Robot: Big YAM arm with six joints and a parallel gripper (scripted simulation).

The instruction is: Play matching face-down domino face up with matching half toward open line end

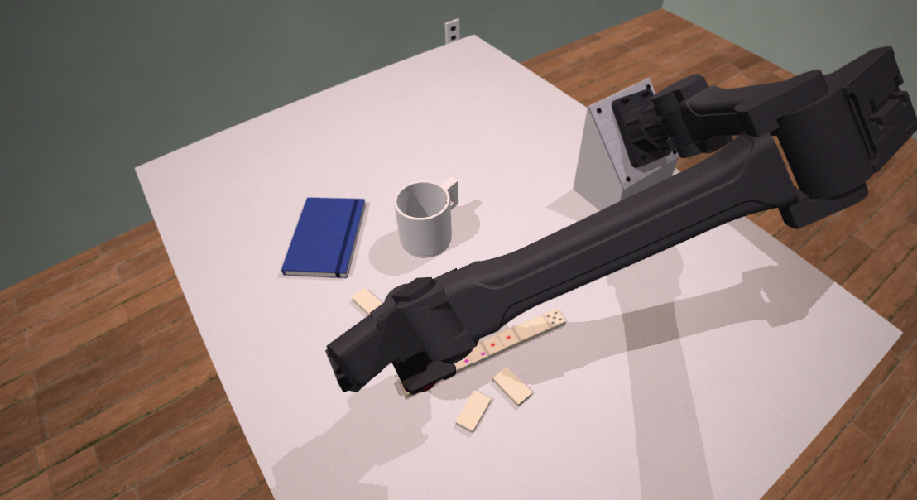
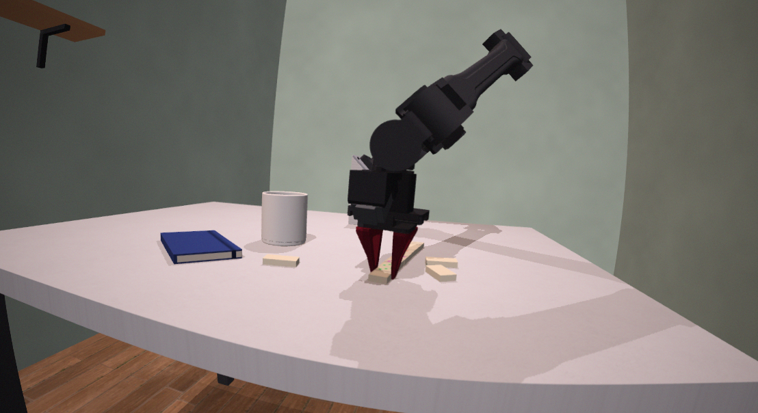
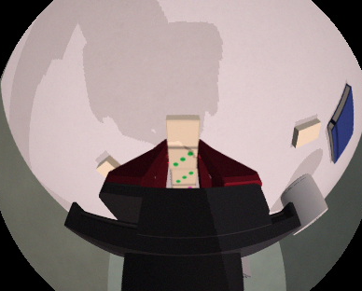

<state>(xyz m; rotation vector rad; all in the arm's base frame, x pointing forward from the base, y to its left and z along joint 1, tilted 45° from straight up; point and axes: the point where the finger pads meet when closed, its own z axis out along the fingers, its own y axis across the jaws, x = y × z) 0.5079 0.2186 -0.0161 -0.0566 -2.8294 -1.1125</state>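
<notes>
Now: the domino right at my hand. From my hand the other things lie so: white mug (24 cm to the right, 14 cm behind, 3 cm above); then blue notebook (33 cm to the right, 1 cm ahead).
</notes>
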